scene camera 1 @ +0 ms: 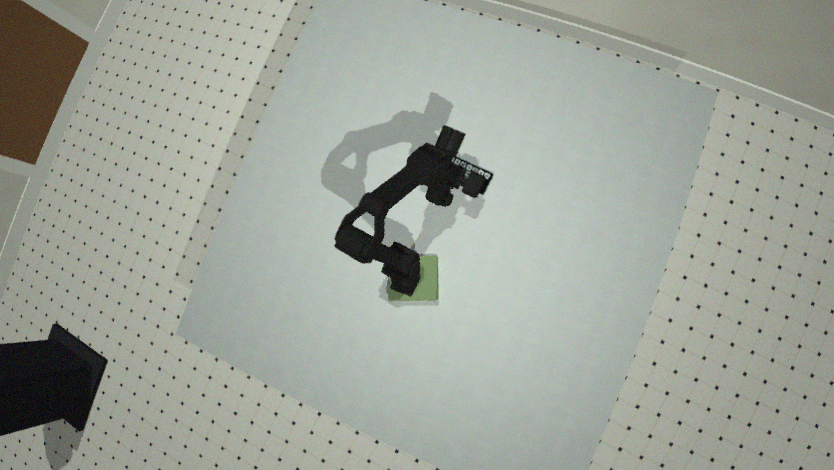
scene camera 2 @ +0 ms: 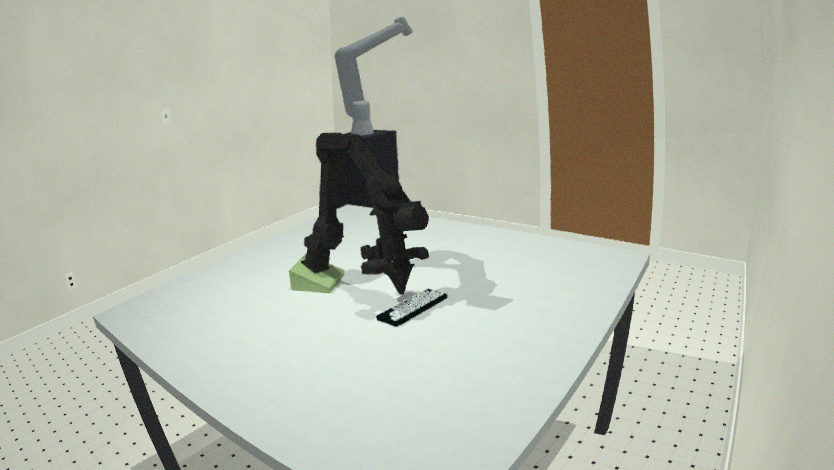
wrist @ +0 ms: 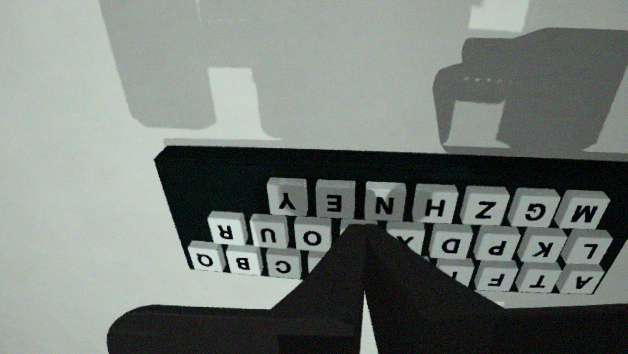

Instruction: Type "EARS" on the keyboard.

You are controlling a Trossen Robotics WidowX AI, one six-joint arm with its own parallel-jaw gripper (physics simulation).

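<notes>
The black keyboard has white lettered keys, seen upside down in the wrist view. My gripper is shut and empty, pointing down over the keyboard's middle part. In the wrist view its tips overlap the J key's place, between O and X, below the N key. The tips look slightly above the keys; contact cannot be told. The E key is up-left of the tips, the R key is left, and the A key is at lower right. The fingers hide the S key.
The keyboard lies on the pale table. The arm's base stands on a green block. A grey arm on a black stand is behind the table. Arm shadows fall around the keyboard.
</notes>
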